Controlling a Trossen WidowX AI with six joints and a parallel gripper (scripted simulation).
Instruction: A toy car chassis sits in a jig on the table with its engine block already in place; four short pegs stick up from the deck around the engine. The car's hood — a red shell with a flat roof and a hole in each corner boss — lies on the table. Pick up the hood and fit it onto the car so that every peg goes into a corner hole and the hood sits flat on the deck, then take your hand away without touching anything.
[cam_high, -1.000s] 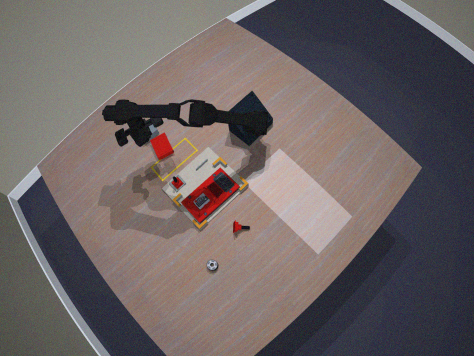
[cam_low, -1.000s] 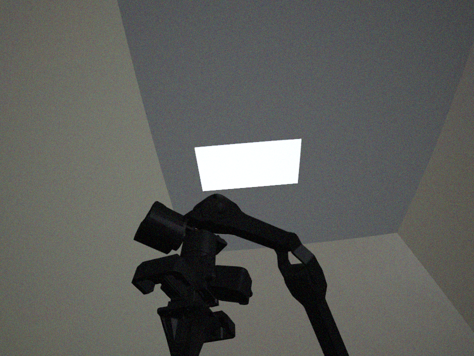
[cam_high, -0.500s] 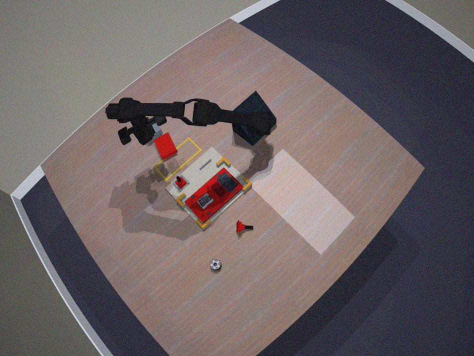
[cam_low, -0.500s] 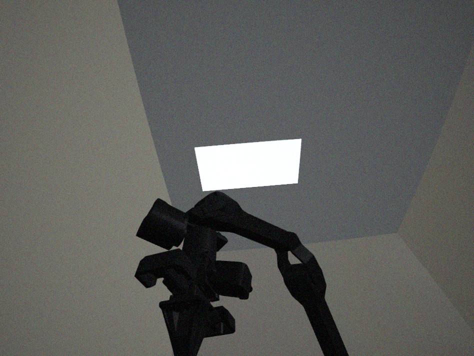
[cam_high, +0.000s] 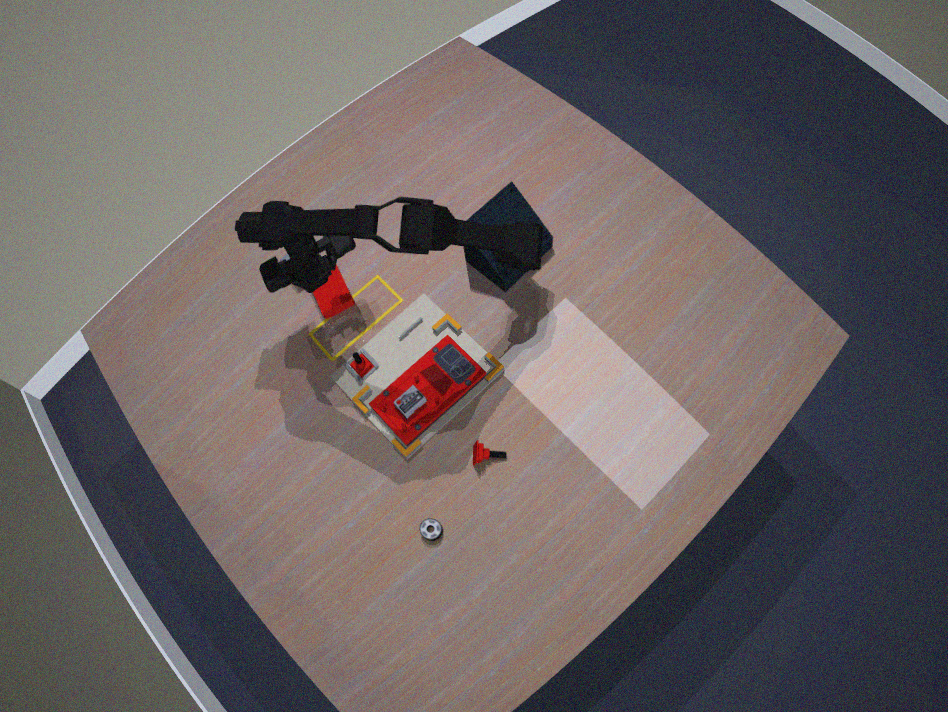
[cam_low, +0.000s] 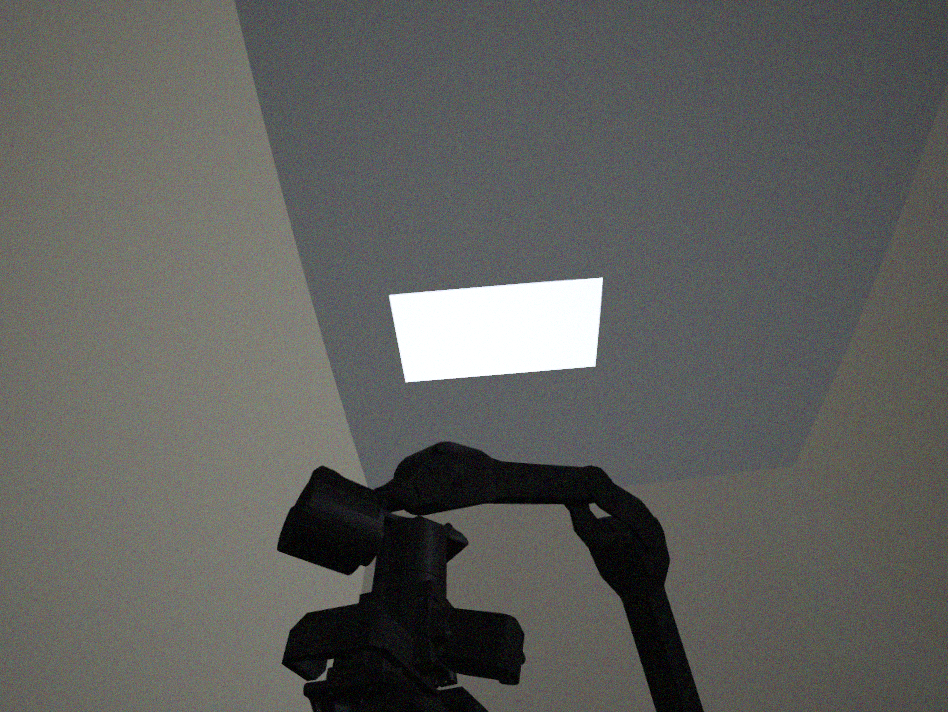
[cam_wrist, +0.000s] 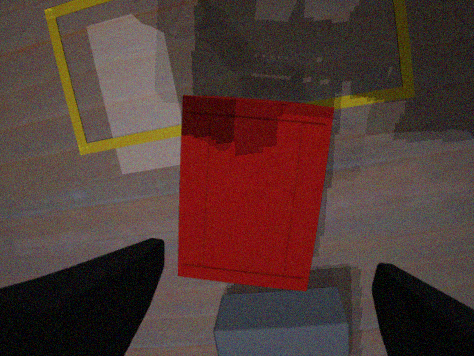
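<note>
Right now the red hood is 70 mm below my gripper tip and 10 mm behind it. From my gripper tip the other things lie so: grey engine block 310 mm to the left, 60 mm below, 30 mm ahead.
</note>
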